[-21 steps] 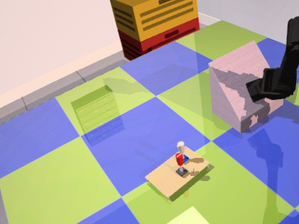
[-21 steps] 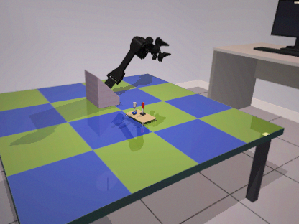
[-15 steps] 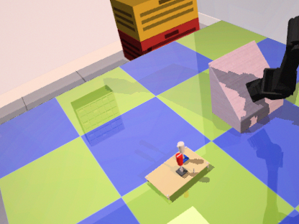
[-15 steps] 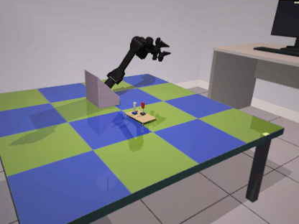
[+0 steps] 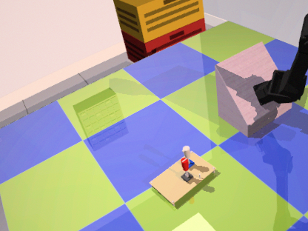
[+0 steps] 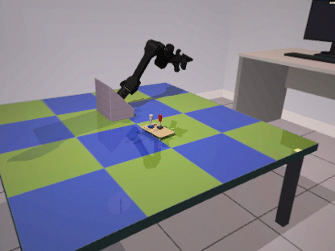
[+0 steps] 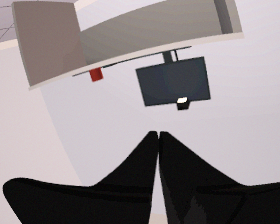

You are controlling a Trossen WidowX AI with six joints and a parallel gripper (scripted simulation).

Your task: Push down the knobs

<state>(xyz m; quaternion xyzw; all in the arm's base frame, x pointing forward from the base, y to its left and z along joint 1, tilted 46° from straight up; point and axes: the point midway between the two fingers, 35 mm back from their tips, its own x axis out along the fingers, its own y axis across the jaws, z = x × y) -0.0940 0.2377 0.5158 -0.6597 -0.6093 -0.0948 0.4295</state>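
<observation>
The red knob is 48 cm to the right of my gripper tip, 45 cm ahead of it and 18 cm below it.
</observation>
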